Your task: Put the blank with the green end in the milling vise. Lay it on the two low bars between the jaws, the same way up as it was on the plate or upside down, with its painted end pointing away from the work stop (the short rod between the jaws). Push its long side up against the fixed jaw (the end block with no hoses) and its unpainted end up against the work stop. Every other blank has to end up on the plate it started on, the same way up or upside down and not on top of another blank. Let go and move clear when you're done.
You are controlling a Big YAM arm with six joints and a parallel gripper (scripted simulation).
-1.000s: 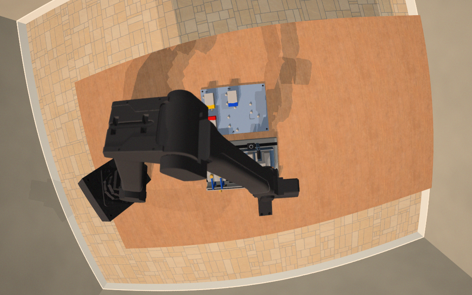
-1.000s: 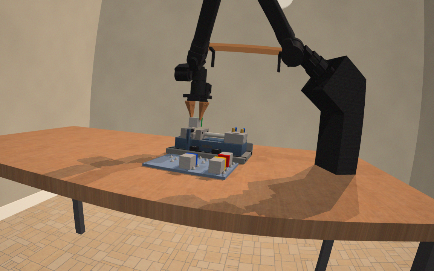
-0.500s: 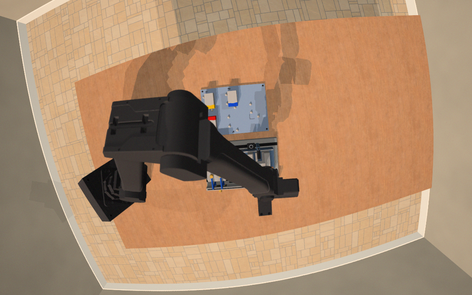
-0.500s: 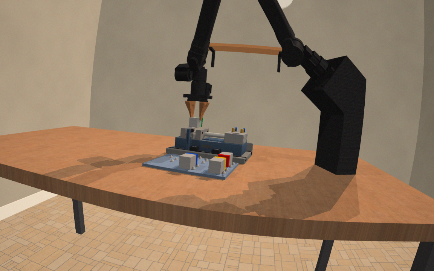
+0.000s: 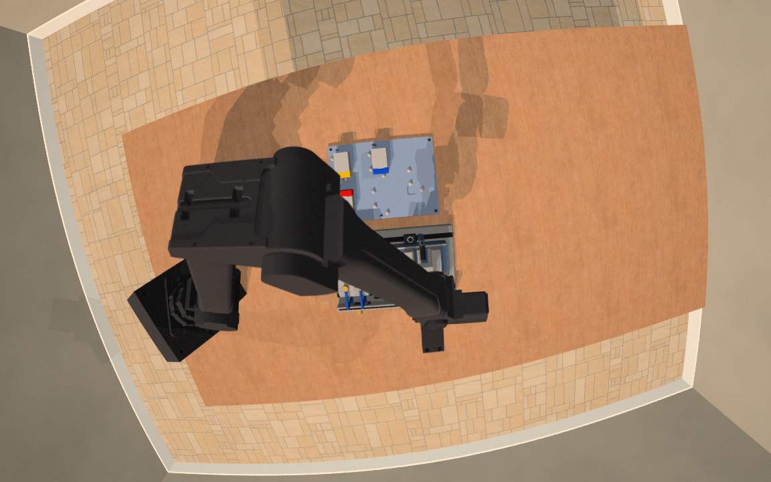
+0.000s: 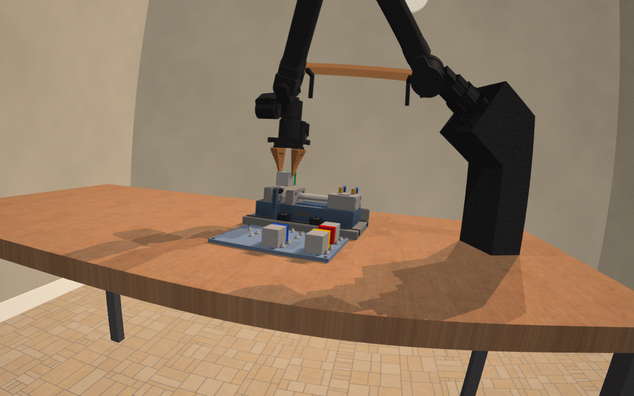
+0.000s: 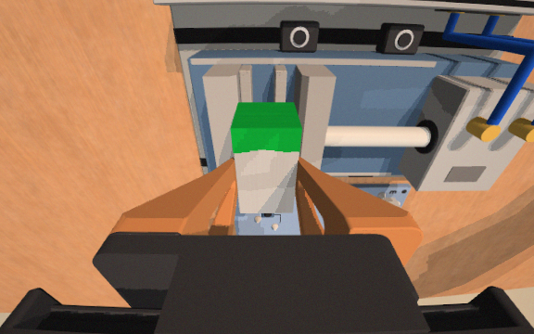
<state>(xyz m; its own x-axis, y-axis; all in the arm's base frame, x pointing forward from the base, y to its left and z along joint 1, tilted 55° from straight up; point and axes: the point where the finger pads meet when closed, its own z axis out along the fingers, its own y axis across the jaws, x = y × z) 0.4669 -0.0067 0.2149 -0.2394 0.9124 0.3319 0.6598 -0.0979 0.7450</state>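
Right now the green-ended blank is 20 mm below my hand. The rest, counted from my hand: moving jaw 60 mm below, 30 mm behind; then pale rod 80 mm behind, 60 mm below, 20 mm to the right; then fixed jaw 60 mm below, 20 mm to the left, 20 mm ahead.
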